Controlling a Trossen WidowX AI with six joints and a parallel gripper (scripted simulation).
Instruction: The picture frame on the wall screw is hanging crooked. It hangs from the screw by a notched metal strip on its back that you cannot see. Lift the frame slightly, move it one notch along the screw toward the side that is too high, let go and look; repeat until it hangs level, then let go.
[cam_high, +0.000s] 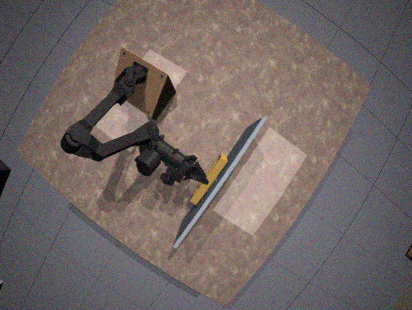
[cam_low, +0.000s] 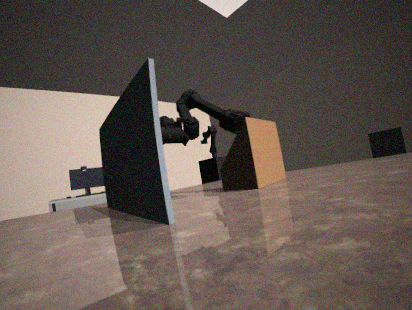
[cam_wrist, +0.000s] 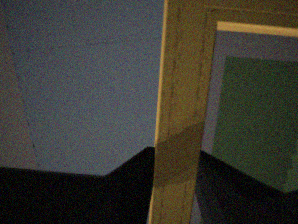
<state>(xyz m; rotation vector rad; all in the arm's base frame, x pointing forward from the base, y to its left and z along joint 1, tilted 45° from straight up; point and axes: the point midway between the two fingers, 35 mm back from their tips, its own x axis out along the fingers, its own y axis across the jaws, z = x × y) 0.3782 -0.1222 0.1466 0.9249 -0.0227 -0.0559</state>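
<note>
Right now my gripper tip is 50 mm above the picture frame, 10 mm to the right of it and 10 mm short of it. Round my gripper tip: blue-grey wall panel 70 mm below, 20 mm to the left, 20 mm ahead.
</note>
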